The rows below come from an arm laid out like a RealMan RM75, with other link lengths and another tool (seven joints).
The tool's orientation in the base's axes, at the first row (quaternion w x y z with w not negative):
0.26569 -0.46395 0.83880 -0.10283
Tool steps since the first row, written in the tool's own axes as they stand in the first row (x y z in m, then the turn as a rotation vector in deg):
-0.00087 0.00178 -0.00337 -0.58 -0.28 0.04
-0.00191 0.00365 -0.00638 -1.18 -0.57 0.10
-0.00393 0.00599 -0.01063 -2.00 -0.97 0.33
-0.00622 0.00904 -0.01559 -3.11 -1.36 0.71
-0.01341 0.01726 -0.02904 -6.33 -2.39 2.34
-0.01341 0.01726 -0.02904 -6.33 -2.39 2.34
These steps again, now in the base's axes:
-0.00274 0.00145 0.00238 0.47 0.33 0.29
-0.00528 0.00312 0.00448 0.97 0.68 0.57
-0.00840 0.00577 0.00777 1.74 1.16 0.83
-0.01231 0.00898 0.01145 2.70 1.90 1.06
-0.02246 0.01848 0.02179 5.71 4.14 1.26
-0.02246 0.01848 0.02179 5.71 4.14 1.26

